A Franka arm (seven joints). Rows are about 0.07 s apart.
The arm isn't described. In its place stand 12 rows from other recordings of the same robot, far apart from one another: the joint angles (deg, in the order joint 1, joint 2, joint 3, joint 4, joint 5, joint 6, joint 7), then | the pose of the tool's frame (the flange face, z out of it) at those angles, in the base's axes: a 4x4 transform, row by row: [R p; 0 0 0 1], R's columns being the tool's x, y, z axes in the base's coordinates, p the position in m.
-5.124 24.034 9.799 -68.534 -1.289 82.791 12.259 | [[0.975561 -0.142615 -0.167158 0.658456], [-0.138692 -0.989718 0.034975 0.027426], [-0.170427 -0.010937 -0.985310 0.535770], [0 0 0 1]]
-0.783 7.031 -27.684 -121.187 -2.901 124.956 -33.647 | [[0.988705 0.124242 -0.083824 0.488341], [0.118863 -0.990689 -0.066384 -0.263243], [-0.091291 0.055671 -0.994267 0.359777], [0 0 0 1]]
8.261 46.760 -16.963 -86.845 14.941 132.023 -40.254 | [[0.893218 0.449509 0.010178 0.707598], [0.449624 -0.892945 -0.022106 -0.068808], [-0.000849 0.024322 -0.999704 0.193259], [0 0 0 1]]
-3.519 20.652 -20.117 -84.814 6.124 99.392 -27.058 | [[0.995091 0.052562 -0.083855 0.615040], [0.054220 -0.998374 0.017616 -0.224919], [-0.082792 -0.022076 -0.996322 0.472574], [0 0 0 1]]
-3.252 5.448 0.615 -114.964 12.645 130.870 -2.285 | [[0.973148 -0.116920 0.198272 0.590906], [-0.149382 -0.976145 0.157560 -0.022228], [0.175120 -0.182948 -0.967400 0.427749], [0 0 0 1]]
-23.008 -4.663 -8.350 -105.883 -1.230 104.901 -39.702 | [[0.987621 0.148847 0.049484 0.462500], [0.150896 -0.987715 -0.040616 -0.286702], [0.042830 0.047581 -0.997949 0.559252], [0 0 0 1]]
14.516 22.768 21.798 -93.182 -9.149 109.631 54.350 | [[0.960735 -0.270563 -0.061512 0.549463], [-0.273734 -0.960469 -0.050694 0.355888], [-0.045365 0.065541 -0.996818 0.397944], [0 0 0 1]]
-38.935 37.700 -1.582 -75.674 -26.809 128.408 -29.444 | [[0.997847 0.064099 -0.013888 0.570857], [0.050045 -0.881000 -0.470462 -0.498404], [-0.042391 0.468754 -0.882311 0.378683], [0 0 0 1]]
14.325 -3.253 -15.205 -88.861 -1.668 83.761 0.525 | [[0.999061 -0.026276 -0.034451 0.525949], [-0.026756 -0.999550 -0.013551 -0.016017], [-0.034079 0.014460 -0.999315 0.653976], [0 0 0 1]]
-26.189 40.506 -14.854 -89.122 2.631 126.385 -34.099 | [[0.990063 -0.087158 -0.110356 0.545882], [-0.096143 -0.992236 -0.078889 -0.438213], [-0.102623 0.088715 -0.990756 0.239292], [0 0 0 1]]
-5.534 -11.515 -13.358 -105.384 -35.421 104.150 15.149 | [[0.879888 -0.475094 0.009064 0.468092], [-0.390373 -0.733594 -0.556281 -0.222938], [0.270935 0.485927 -0.830945 0.635875], [0 0 0 1]]
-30.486 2.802 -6.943 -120.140 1.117 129.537 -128.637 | [[-0.006921 0.995248 0.097128 0.449033], [0.997942 0.013066 -0.062776 -0.342353], [-0.063747 0.096494 -0.993290 0.409027], [0 0 0 1]]
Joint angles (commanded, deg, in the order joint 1, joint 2, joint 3, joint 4, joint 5, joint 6, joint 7), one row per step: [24.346, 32.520, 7.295, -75.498, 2.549, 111.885, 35.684]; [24.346, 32.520, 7.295, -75.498, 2.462, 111.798, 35.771]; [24.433, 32.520, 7.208, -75.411, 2.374, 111.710, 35.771]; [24.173, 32.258, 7.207, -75.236, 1.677, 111.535, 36.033]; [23.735, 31.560, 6.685, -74.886, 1.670, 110.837, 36.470]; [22.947, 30.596, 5.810, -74.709, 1.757, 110.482, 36.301]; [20.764, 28.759, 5.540, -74.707, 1.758, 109.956, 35.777]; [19.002, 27.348, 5.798, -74.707, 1.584, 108.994, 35.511]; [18.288, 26.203, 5.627, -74.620, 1.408, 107.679, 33.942]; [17.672, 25.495, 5.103, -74.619, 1.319, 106.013, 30.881]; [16.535, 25.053, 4.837, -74.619, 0.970, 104.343, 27.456]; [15.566, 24.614, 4.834, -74.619, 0.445, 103.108, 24.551]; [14.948, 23.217, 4.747, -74.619, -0.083, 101.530, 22.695]
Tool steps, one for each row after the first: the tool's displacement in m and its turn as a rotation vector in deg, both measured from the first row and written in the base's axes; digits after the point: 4 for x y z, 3 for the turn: [-0.0001, -0.0001, -0.0002, -0.113, 0.043, -0.050]; [-0.0001, 0.0000, 0.0004, -0.226, -0.020, -0.006]; [0.0017, -0.0037, 0.0048, -0.680, -0.574, -0.313]; [0.0057, -0.0138, 0.0150, -0.817, -0.966, -1.586]; [0.0127, -0.0308, 0.0275, -0.865, -1.843, -2.965]; [0.0217, -0.0594, 0.0495, -0.562, -3.168, -4.837]; [0.0250, -0.0790, 0.0654, -0.550, -3.678, -6.001]; [0.0244, -0.0906, 0.0779, -0.994, -3.940, -5.177]; [0.0247, -0.1040, 0.0835, -1.901, -3.557, -3.070]; [0.0269, -0.1210, 0.0859, -2.983, -2.952, -0.843]; [0.0279, -0.1339, 0.0891, -3.882, -2.667, 1.255]; [0.0240, -0.1444, 0.1032, -4.635, -2.858, 2.557]
